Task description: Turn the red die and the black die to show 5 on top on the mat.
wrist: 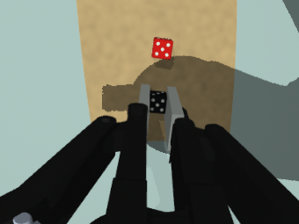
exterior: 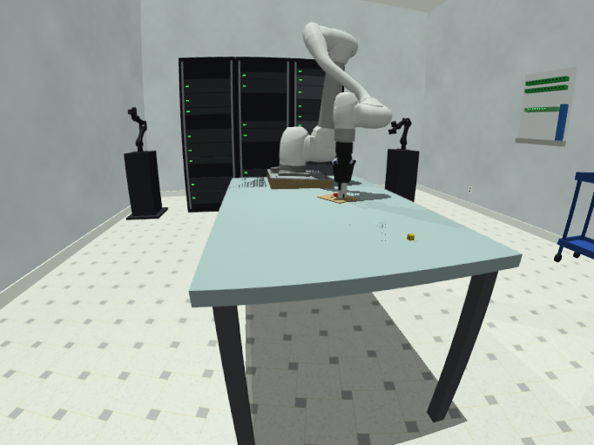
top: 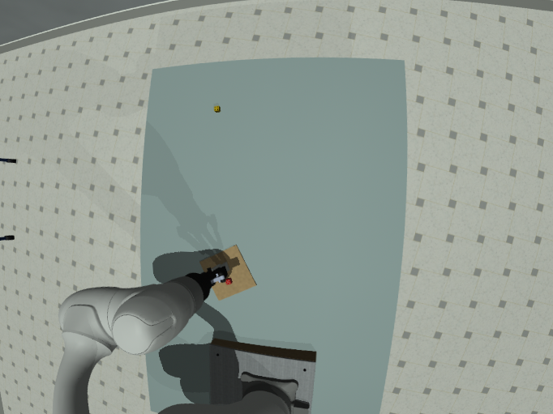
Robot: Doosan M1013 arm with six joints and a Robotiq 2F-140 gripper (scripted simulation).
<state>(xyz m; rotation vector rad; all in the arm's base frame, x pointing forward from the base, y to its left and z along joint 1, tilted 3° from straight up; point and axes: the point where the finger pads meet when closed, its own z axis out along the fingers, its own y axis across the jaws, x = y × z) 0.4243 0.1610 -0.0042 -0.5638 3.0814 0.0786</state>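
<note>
My hand is 3 cm above the black die. Also, from my hand: tan mat: 2 cm behind, 1 cm to the right, 4 cm below; yellow die: 49 cm ahead, 4 cm to the left, 4 cm below; red die: 4 cm behind, 2 cm to the right, 3 cm below.
</note>
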